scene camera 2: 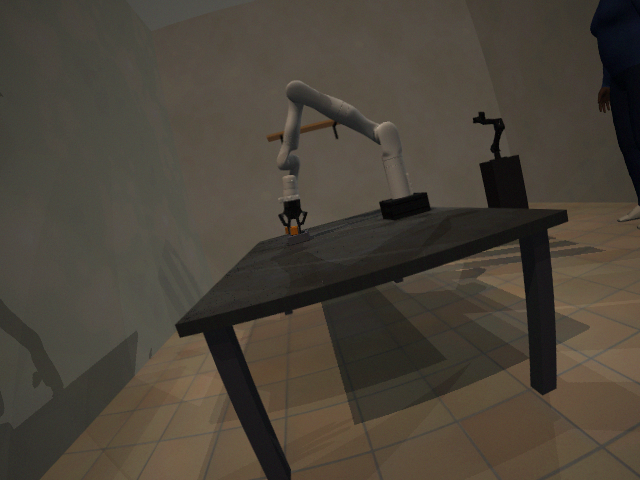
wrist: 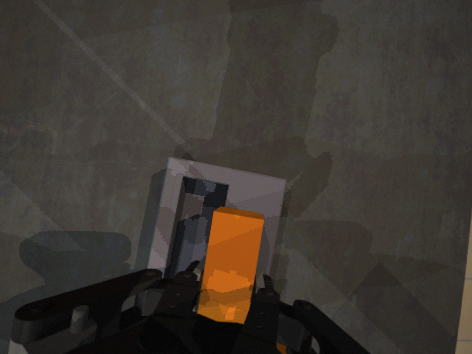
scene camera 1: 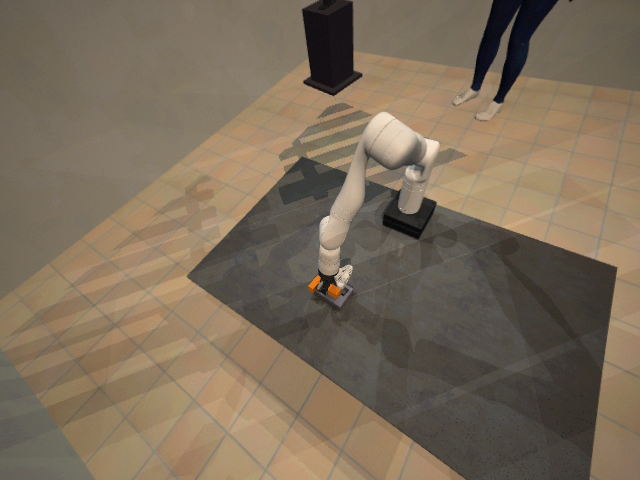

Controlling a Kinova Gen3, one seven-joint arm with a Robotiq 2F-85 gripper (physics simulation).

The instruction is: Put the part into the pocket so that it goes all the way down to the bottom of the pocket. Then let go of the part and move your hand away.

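Frame: origin at the arm's base, x ahead, y left, z up, level; centimetres.
Where they show: gripper, between the fingertips: (scene camera 2: pixel 295 234) (wrist: pixel 230 273) (scene camera 1: pixel 327 290); arm's base, origin of its link: (scene camera 2: pixel 402 196) (scene camera 1: pixel 408 205).
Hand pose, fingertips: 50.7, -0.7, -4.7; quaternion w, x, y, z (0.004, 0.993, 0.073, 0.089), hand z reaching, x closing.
Things, the pixels of their top centre, and the offset from my fingertips, as dx, dy, dz. "*": a spot on its surface instead. Level surfaces: height alone.
- orange part, centre of its top: (wrist: pixel 254 318) (scene camera 1: pixel 323 287) (scene camera 2: pixel 290 226) +1.2, -0.4, +4.2
- grey block with the pocket, centre of its top: (wrist: pixel 211 261) (scene camera 1: pixel 331 288) (scene camera 2: pixel 298 233) -1.7, +0.6, +0.4
- dark pocket, a spot on its surface: (wrist: pixel 190 235) * -3.9, +1.1, -2.7
- dark table, height of its surface: dz -3.2
The orange part (scene camera 1: pixel 334 291) (scene camera 2: pixel 292 230) (wrist: pixel 233 260) is a long block with flat ends. My gripper (scene camera 1: pixel 325 290) (scene camera 2: pixel 293 231) (wrist: pixel 230 273) points down and is shut on the middle of the part, one finger on each side. The grey block with the pocket (scene camera 1: pixel 340 304) (scene camera 2: pixel 298 239) (wrist: pixel 255 181) lies beneath it. In the wrist view the dark pocket (wrist: pixel 190 235) shows open to the left of the part, and the part covers the pocket's right side and the right rim. The part's underside and the pocket's near end are hidden.
The block stands on the dark table (scene camera 1: pixel 439 335) (scene camera 2: pixel 372 248) near its far-left edge. The robot's black base (scene camera 1: pixel 409 219) (scene camera 2: pixel 404 206) stands on the same table. A dark pedestal (scene camera 1: pixel 329 46) (scene camera 2: pixel 504 180) and a standing person (scene camera 1: pixel 504 51) (scene camera 2: pixel 622 103) are beyond it.
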